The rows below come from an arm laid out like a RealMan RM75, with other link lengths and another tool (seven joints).
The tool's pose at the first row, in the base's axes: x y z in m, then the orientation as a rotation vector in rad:
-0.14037, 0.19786, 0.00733, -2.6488, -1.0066, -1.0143
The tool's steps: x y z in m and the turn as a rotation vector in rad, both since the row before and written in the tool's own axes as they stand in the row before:
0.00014, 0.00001, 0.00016, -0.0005, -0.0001, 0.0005
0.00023, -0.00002, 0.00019, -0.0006, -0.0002, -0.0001
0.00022, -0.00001, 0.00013, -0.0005, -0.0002, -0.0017
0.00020, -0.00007, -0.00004, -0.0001, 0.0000, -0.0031
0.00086, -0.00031, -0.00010, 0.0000, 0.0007, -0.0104
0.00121, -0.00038, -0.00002, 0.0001, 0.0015, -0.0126
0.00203, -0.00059, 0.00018, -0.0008, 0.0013, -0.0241
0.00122, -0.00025, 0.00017, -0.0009, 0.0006, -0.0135
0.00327, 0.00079, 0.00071, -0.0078, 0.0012, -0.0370
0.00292, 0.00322, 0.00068, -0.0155, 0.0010, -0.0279
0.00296, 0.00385, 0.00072, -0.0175, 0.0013, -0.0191
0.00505, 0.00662, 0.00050, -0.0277, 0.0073, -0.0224
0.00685, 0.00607, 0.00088, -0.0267, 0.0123, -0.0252
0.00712, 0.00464, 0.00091, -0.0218, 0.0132, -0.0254
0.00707, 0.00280, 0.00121, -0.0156, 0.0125, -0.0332
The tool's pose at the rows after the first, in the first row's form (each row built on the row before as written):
-0.14020, 0.19798, 0.00730, -2.6494, -1.0058, -1.0145
-0.13998, 0.19818, 0.00730, -2.6500, -1.0058, -1.0147
-0.13979, 0.19835, 0.00734, -2.6502, -1.0081, -1.0152
-0.13975, 0.19850, 0.00749, -2.6495, -1.0125, -1.0159
-0.13953, 0.19917, 0.00808, -2.6464, -1.0272, -1.0188
-0.13913, 0.20012, 0.00882, -2.6420, -1.0449, -1.0230
-0.13833, 0.20177, 0.00989, -2.6353, -1.0789, -1.0299
-0.13777, 0.20272, 0.01049, -2.6318, -1.0979, -1.0339
-0.13520, 0.20431, 0.01213, -2.6261, -1.1489, -1.0486
-0.13124, 0.20404, 0.01402, -2.6284, -1.1854, -1.0680
-0.12684, 0.20346, 0.01612, -2.6342, -1.2089, -1.0881
-0.11978, 0.20229, 0.02041, -2.6408, -1.2339, -1.1251
-0.11222, 0.20291, 0.02561, 2.6244, 1.2547, 1.1607
-0.10567, 0.20483, 0.03076, 2.5819, 1.2663, 1.1829
-0.10035, 0.20817, 0.03522, 2.5363, 1.2917, 1.2002

